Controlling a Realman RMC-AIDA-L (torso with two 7-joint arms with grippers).
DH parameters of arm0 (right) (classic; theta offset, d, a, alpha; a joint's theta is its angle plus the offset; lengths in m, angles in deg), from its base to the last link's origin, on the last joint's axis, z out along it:
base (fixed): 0 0 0 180
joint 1: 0 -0.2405 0 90
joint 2: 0 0 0 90
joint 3: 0 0.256 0 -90
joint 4: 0 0 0 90
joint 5: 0 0.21 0 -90
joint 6: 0 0 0 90
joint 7: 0 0.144 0 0
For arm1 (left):
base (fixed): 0 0 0 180
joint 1: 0 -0.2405 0 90
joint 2: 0 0 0 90
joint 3: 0 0.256 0 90
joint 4: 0 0 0 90
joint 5: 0 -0.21 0 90
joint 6: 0 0 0 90
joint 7: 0 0.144 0 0
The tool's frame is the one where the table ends.
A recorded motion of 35 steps. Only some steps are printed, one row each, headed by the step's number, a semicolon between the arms.
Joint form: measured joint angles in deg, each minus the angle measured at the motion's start. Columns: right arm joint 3, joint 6, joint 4, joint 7, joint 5, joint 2, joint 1; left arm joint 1, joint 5, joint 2, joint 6, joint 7, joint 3, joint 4.
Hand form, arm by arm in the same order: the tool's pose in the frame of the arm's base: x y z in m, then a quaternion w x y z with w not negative. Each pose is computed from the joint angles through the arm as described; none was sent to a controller.
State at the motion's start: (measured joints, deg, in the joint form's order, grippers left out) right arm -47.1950 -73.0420 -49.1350 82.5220 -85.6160 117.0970 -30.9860; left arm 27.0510 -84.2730 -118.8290 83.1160 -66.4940 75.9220 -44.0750
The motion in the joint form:
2: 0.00 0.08 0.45 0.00 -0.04 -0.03 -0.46; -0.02 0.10 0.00 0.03 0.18 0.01 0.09
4: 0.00 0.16 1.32 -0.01 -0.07 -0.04 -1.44; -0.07 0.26 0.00 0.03 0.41 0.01 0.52
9: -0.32 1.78 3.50 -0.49 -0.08 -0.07 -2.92; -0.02 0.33 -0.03 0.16 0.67 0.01 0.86
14: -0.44 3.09 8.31 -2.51 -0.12 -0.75 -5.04; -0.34 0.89 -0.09 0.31 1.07 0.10 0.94
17: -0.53 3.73 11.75 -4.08 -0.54 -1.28 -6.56; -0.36 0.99 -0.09 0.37 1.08 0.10 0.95
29: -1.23 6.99 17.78 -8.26 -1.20 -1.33 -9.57; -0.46 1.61 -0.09 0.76 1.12 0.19 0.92
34: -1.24 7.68 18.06 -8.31 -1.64 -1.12 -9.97; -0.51 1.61 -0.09 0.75 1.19 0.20 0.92
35: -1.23 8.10 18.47 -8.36 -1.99 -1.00 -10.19; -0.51 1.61 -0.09 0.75 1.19 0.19 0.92
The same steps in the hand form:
2: 0.2039 0.4028 0.0809 0.31584 -0.85782 0.16171 0.37180; -0.1879 0.3179 -0.0419 0.07574 -0.95223 -0.01444 -0.29548
4: 0.1997 0.4059 0.0782 0.31044 -0.85876 0.16157 0.37424; -0.1893 0.3173 -0.0426 0.07602 -0.95193 -0.01679 -0.29625
9: 0.1975 0.4125 0.0713 0.30983 -0.85844 0.16943 0.37199; -0.1897 0.3167 -0.0433 0.07495 -0.95175 -0.01689 -0.29711
14: 0.1996 0.4194 0.0604 0.30566 -0.86140 0.17868 0.36418; -0.1902 0.3154 -0.0432 0.07642 -0.95024 -0.01722 -0.30150
17: 0.2011 0.4231 0.0519 0.30028 -0.86622 0.18255 0.35521; -0.1901 0.3153 -0.0430 0.07636 -0.94995 -0.01737 -0.30244
29: 0.2013 0.4307 0.0299 0.29988 -0.87575 0.18435 0.33039; -0.1890 0.3145 -0.0422 0.07522 -0.94821 -0.01724 -0.30813
34: 0.2002 0.4320 0.0269 0.30031 -0.87686 0.18560 0.32632; -0.1893 0.3144 -0.0423 0.07554 -0.94823 -0.01708 -0.30799
35: 0.2005 0.4323 0.0242 0.29974 -0.87776 0.18810 0.32297; -0.1893 0.3144 -0.0422 0.07561 -0.94822 -0.01710 -0.30802

